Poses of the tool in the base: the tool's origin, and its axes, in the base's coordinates. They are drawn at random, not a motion.
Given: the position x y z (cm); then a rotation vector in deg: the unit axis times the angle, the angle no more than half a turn.
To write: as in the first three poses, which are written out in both.
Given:
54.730 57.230 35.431 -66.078 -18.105 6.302
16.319 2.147 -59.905 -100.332 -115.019 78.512
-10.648 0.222 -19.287 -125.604 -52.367 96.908
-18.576 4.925 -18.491 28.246 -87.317 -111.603
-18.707 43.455 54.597 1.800 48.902 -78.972
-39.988 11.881 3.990 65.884 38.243 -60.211
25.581 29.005 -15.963 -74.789 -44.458 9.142
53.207 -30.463 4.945 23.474 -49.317 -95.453
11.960 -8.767 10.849 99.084 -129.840 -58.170
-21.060 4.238 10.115 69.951 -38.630 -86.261
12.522 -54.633 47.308 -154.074 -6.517 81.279
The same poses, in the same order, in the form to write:
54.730 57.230 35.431 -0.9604 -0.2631 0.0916 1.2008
16.319 2.147 -59.905 -0.5846 -0.6701 0.4574 2.9957
-10.648 0.222 -19.287 -0.7518 -0.3135 0.5801 2.9158
-18.576 4.925 -18.491 0.1955 -0.6043 -0.7724 2.5218
-18.707 43.455 54.597 0.0194 0.5264 -0.8500 1.6215
-39.988 11.881 3.990 0.6785 0.3938 -0.6201 1.6947
25.581 29.005 -15.963 -0.8549 -0.5082 0.1045 1.5269
53.207 -30.463 4.945 0.2134 -0.4484 -0.8680 1.9194
11.960 -8.767 10.849 0.5715 -0.7489 -0.3355 3.0260
-21.060 4.238 10.115 0.5949 -0.3285 -0.7336 2.0523
12.522 -54.633 47.308 -0.8839 -0.0374 0.4663 3.0425

